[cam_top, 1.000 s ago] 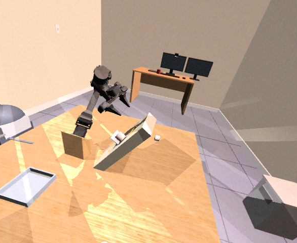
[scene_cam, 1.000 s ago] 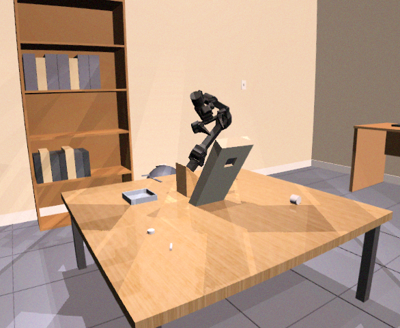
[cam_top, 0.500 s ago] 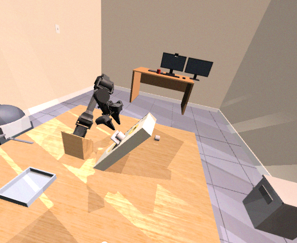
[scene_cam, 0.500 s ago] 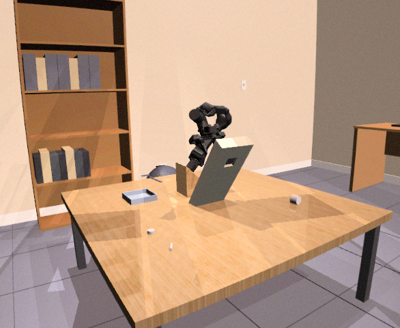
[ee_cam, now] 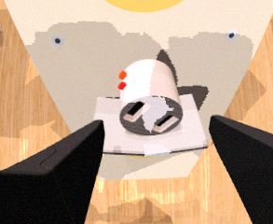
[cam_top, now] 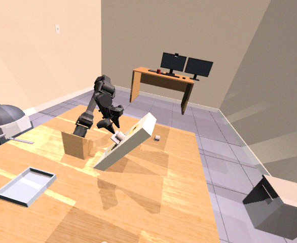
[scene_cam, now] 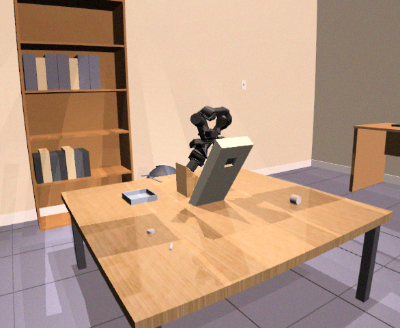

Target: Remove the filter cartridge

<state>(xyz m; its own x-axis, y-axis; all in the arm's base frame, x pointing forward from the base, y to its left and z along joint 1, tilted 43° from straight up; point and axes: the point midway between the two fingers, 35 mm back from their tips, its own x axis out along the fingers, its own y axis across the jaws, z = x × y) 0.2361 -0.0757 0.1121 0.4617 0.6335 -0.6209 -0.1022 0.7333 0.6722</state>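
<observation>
Now: the round white filter cartridge 20 mm ahead of my gripper tip and 30 mm below it. Round my gripper tip: small peg (330 mm ahead, 360 mm to the right, 240 mm below); then grey tray (280 mm behind, 310 mm to the right, 240 mm below).
</observation>
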